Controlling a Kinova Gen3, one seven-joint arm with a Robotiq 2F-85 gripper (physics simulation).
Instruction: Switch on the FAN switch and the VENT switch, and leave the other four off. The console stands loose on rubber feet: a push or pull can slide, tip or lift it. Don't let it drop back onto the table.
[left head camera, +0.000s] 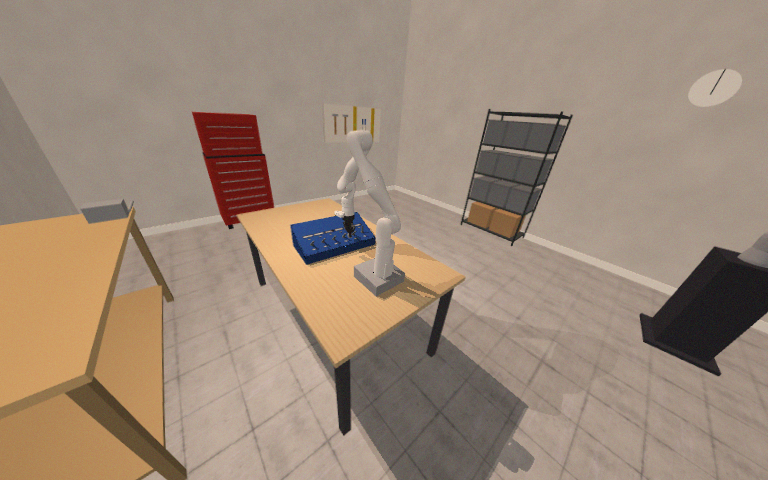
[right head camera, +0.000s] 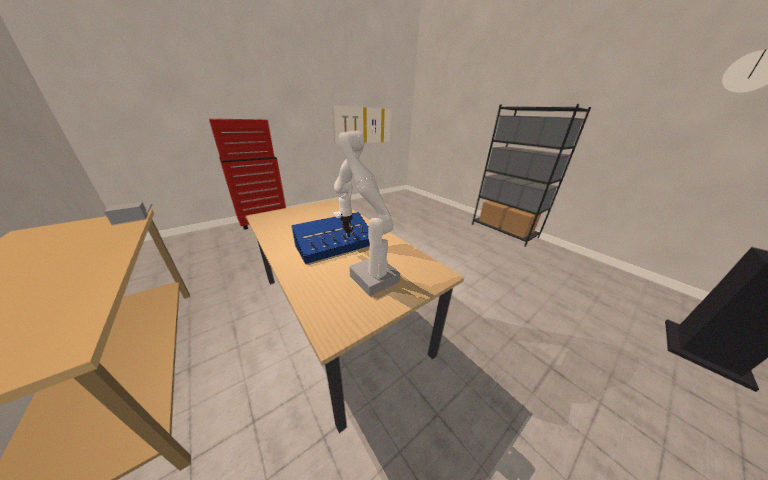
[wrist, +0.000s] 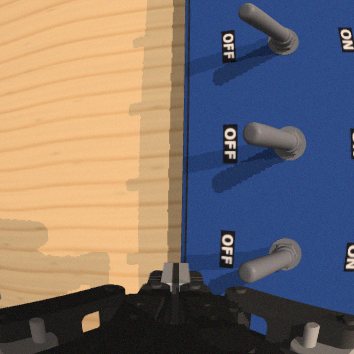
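Pixels of known places: gripper, between the fingertips: (left head camera: 349, 237) (right head camera: 348, 237) (wrist: 175, 278); arm's base, origin of its link: (left head camera: 381, 272) (right head camera: 376, 272).
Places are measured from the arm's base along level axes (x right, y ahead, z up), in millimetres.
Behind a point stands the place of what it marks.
Note:
The blue console (left head camera: 308, 229) {x -96, y 580, z 68 mm} (right head camera: 310, 228) {x -81, y 584, z 71 mm} (wrist: 325, 90) {x -30, y 469, z 31 mm} sits on the table and looks level. In the wrist view three grey toggle levers lean to their OFF labels: an upper one (wrist: 265, 22) {x -71, y 433, z 52 mm}, a middle one (wrist: 272, 137) {x -2, y 420, z 54 mm} and a lower one (wrist: 267, 264) {x 64, y 408, z 53 mm}, which by its place is likely VENT. The name strips do not show there. My gripper (left head camera: 350, 234) {x 66, y 356, z 44 mm} (right head camera: 347, 234) {x 66, y 356, z 44 mm} (wrist: 175, 278) {x 66, y 356, z 44 mm} is shut and empty. Its fingertips are by the console's front edge, on the OFF side of the lower lever, with a gap between in the wrist view. FAN's lever, at the right end, is too small to read.
The arm's grey base (left head camera: 367, 276) {x -85, y 24, z 2 mm} (right head camera: 362, 277) {x -88, y 14, z 2 mm} stands on the wooden table (left head camera: 339, 322) {x -339, y -71, z -64 mm} (right head camera: 334, 322) {x -329, y -89, z -65 mm} in front of the console. A second wooden bench (left head camera: 45, 294) (right head camera: 50, 294) is at the left. A red tool cabinet (left head camera: 240, 181) and a dark shelf rack (left head camera: 480, 148) stand farther back.

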